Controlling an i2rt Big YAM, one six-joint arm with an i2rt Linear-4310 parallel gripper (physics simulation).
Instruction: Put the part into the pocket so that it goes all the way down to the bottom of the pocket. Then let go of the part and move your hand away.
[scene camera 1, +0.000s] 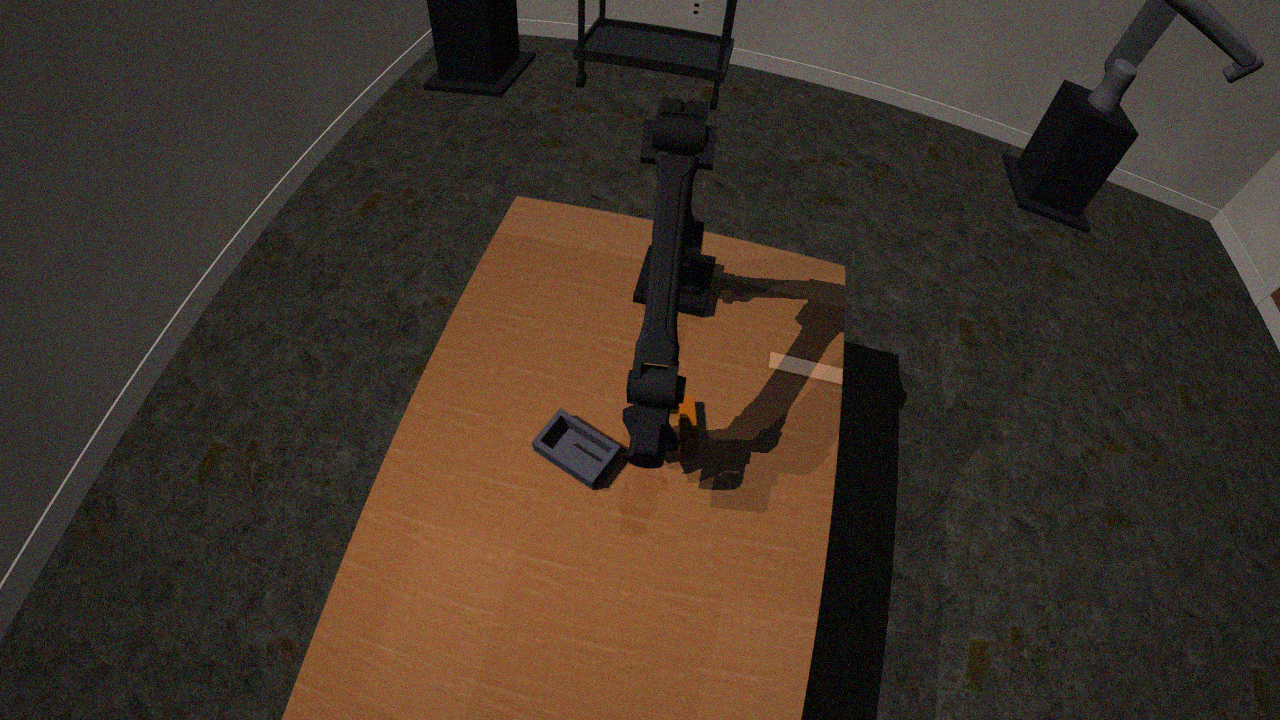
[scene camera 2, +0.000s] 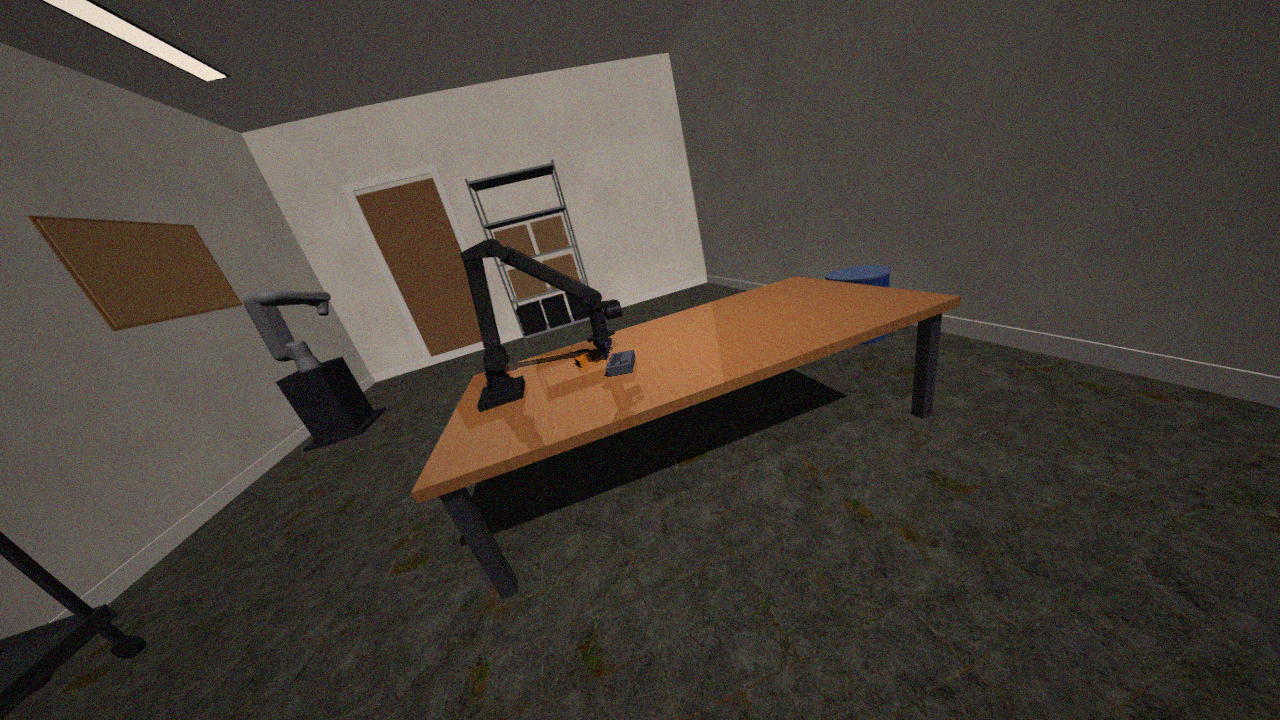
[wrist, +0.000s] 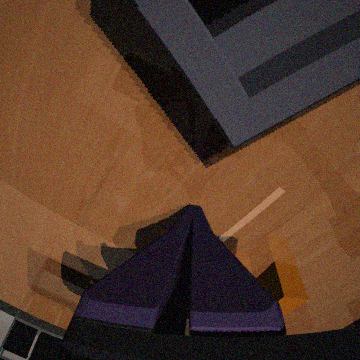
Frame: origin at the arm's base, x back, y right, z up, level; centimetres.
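Seen in the pictures: gripper, fingertip midpoint: (scene camera 2: 606, 357) (wrist: 194, 214); arm's base at its link origin: (scene camera 2: 502, 389).
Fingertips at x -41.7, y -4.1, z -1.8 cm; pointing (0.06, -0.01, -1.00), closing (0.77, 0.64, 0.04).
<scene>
Offsets run from my fingertips to a thing's top centre. Level surfaces: height alone.
The orange part {dy -4.6, dx +6.4, dz +2.0 cm} (scene camera 1: 687, 410) (wrist: 291, 286) lies on the wooden table {dz -1.0 cm} (scene camera 1: 536, 582) (scene camera 2: 760, 322) (wrist: 71, 107), just to the right of my fingers and outside them. My gripper (scene camera 1: 646, 452) (scene camera 2: 602, 350) (wrist: 194, 214) is shut, its fingertips meeting with nothing between them, low over the table. The grey-blue pocket block {dy +12.8, dx -4.2, dz +2.6 cm} (scene camera 1: 577, 446) (scene camera 2: 620, 362) (wrist: 228, 89) sits just ahead of the fingertips, with a dark square pocket and a long slot in its top. The pocket looks empty.
A pale thin strip (scene camera 1: 805, 367) (wrist: 255, 212) lies on the table near its right edge. Off the table stand a second arm on a black pedestal (scene camera 1: 1069, 152) (scene camera 2: 322, 397), a shelf rack (scene camera 2: 515, 176), another black pedestal (scene camera 1: 472, 40) and a blue bin (scene camera 2: 859, 275).
</scene>
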